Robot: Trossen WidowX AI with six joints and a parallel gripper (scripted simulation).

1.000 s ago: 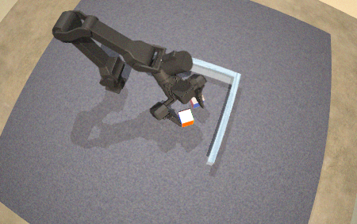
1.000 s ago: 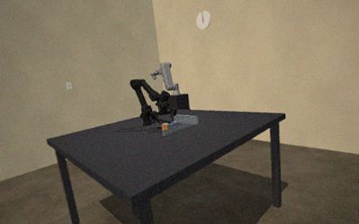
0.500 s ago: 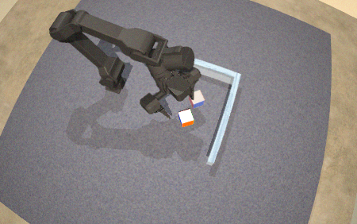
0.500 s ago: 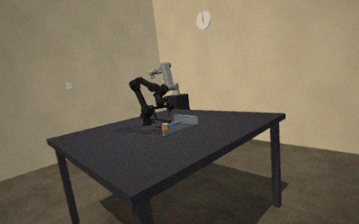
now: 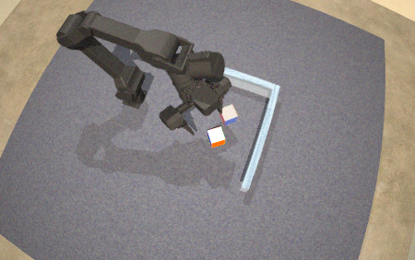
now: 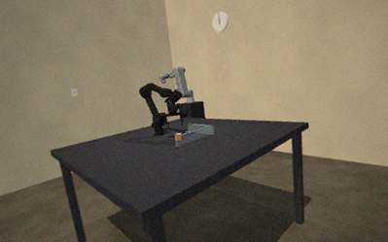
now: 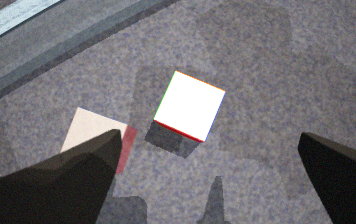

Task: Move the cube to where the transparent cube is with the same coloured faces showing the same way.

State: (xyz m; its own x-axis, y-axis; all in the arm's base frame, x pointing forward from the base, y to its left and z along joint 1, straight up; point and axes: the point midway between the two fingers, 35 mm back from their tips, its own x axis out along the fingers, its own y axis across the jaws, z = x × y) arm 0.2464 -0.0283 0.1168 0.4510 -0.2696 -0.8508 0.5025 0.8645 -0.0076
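Now: the transparent cube 50 mm ahead of my hand, 60 mm to the left of it and 100 mm below it. Round my hand: long pale blue bar 160 mm ahead, 30 mm to the left, 70 mm below.
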